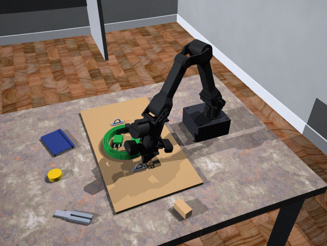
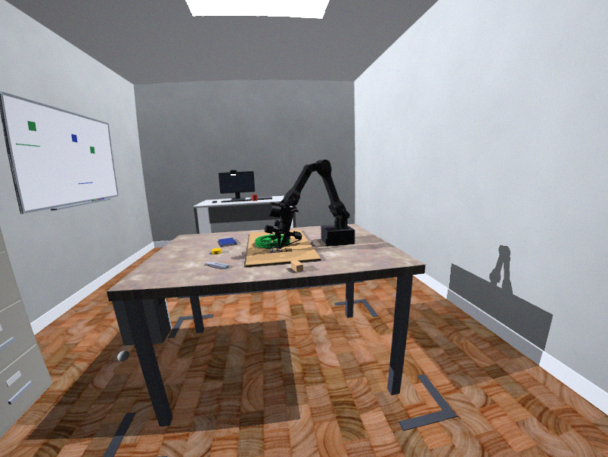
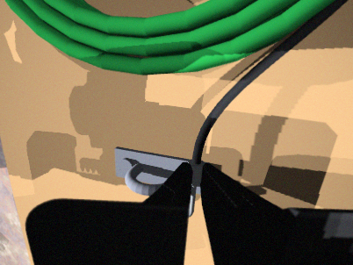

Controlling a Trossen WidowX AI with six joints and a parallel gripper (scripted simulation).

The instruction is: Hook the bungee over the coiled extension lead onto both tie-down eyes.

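The tan board is 14 cm to the right of my hand and 5 cm below it. Round my hand: yellow disc: 34 cm ahead, 9 cm to the right, 5 cm below; then grey tool: 32 cm ahead, 11 cm to the left, 5 cm below; then wooden block: 25 cm to the left, 4 cm below, 4 cm behind.
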